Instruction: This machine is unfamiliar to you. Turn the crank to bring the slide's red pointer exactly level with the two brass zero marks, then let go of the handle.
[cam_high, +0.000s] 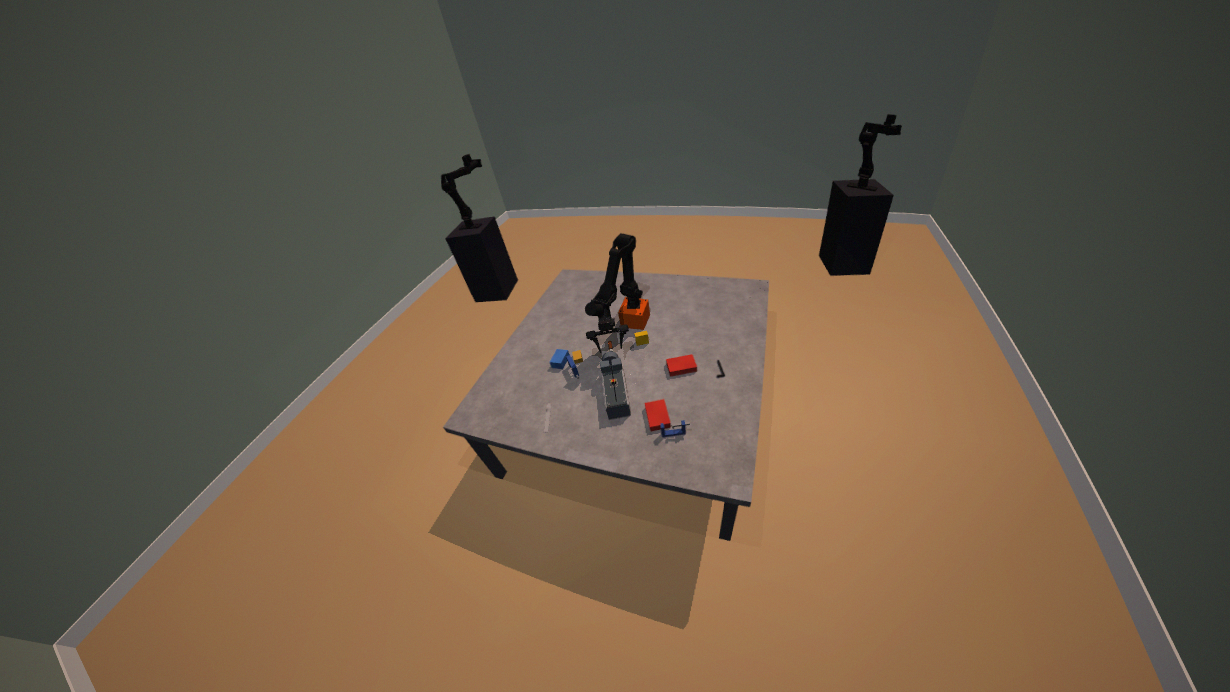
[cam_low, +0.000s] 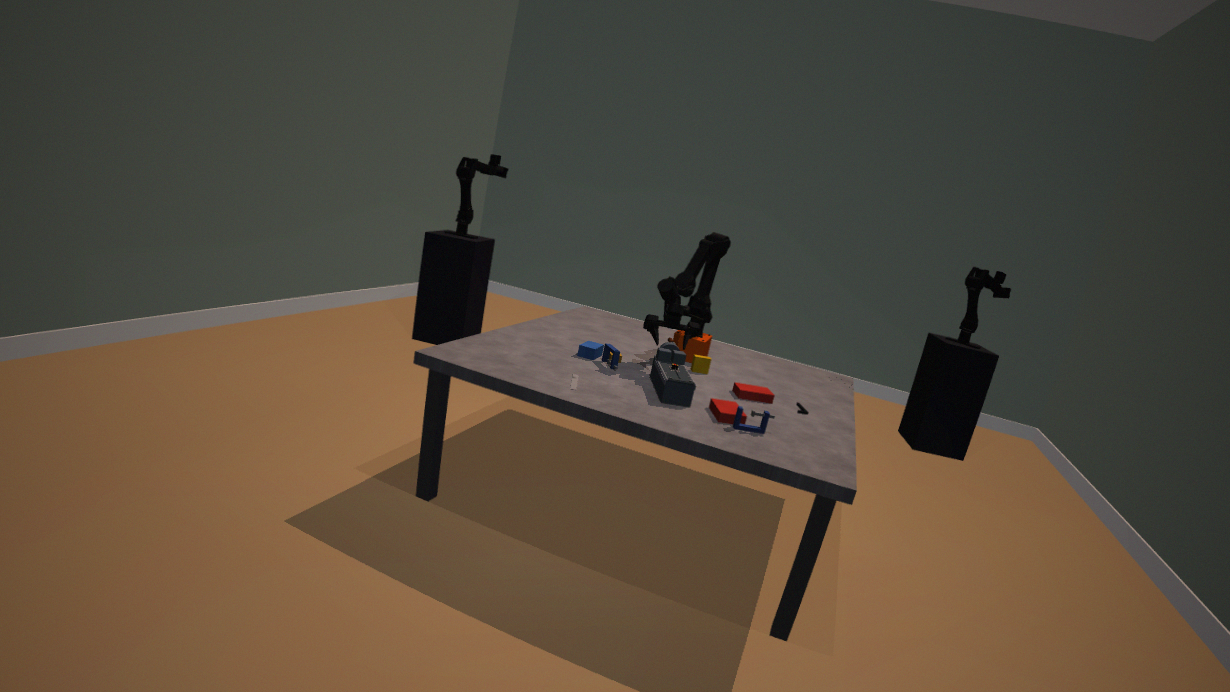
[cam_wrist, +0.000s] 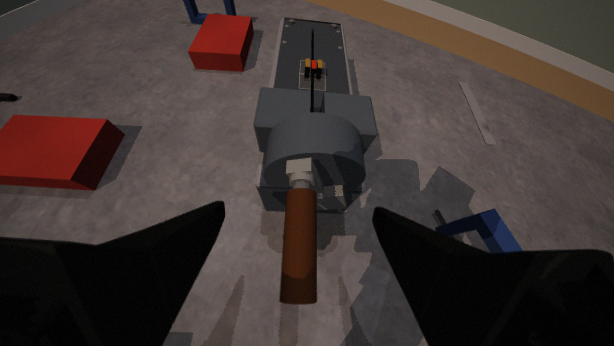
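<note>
Now: the brown crank handle 20 mm behind my gripper tip and 10 mm above it. Also, from my gripper tip: yellow cube (160 mm behind, 120 mm to the left, 70 mm below); red pointer (160 mm ahead, 30 mm to the left, 20 mm below); blue block (270 mm to the right, 80 mm below, 40 mm behind).
</note>
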